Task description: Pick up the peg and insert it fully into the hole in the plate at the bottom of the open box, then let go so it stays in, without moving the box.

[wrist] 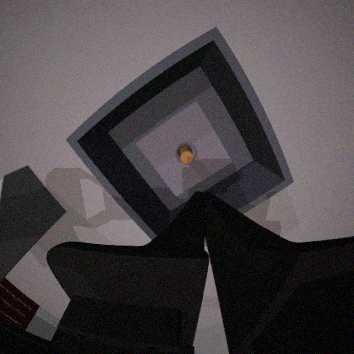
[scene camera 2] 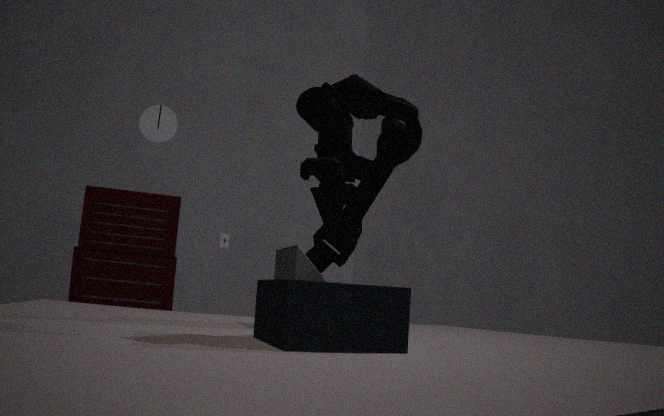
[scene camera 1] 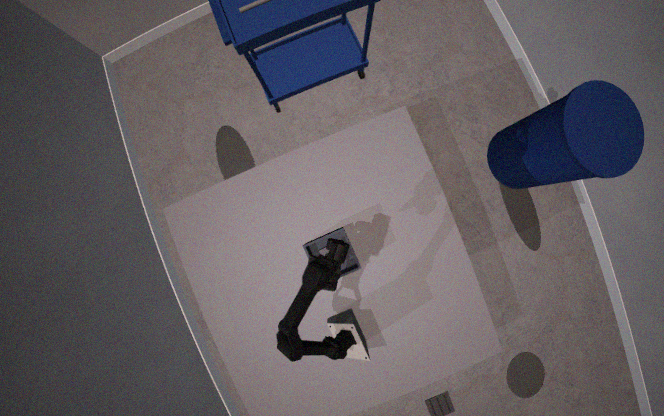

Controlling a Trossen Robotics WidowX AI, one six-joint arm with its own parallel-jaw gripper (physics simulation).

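Seen in the pictures: gripper, between the fingertips: (wrist: 201,198) (scene camera 2: 330,234); arm's base, origin of its link: (scene camera 2: 307,268) (scene camera 1: 348,336).
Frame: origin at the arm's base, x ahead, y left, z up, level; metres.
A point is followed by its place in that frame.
Note:
The open dark grey box (scene camera 1: 353,257) @[z -0.130, x 0.280, y -0.148 m] (scene camera 2: 332,317) @[z -0.089, x 0.427, y -0.093 m] (wrist: 140,82) @[z -0.040, x 0.336, y 0.023 m] stands on the table. In the wrist view the orange-brown peg (wrist: 186,156) @[z -0.050, x 0.333, y -0.065 m] stands upright, or nearly so, in the round hole near the middle of the pale plate (wrist: 157,142) @[z -0.080, x 0.310, y -0.037 m] at the box's bottom. Its top shows above the plate; its depth in the hole cannot be told. My gripper (scene camera 2: 328,221) @[z 0.039, x 0.333, y -0.069 m] (wrist: 201,198) @[z 0.039, x 0.333, y -0.069 m] is shut and empty, fingertips together, high above the box rim. In scene camera 1 the arm hides the fingertips and peg; in scene camera 2 the box wall hides the peg.
The arm's wedge-shaped mount (scene camera 1: 341,316) @[z -0.087, x 0.062, y 0.005 m] (scene camera 2: 286,264) @[z 0.006, x -0.008, y -0.046 m] (wrist: 25,215) @[z -0.062, x 0.062, y -0.003 m] stands near the box, on the pale table (scene camera 1: 240,240) @[z -0.138, x 0.557, y 0.313 m] (scene camera 2: 150,375) @[z -0.138, x 0.658, y -0.337 m]. A blue cart (scene camera 1: 310,60), a blue cylinder (scene camera 1: 602,130) and a red cabinet (scene camera 2: 125,250) stand beyond the table.

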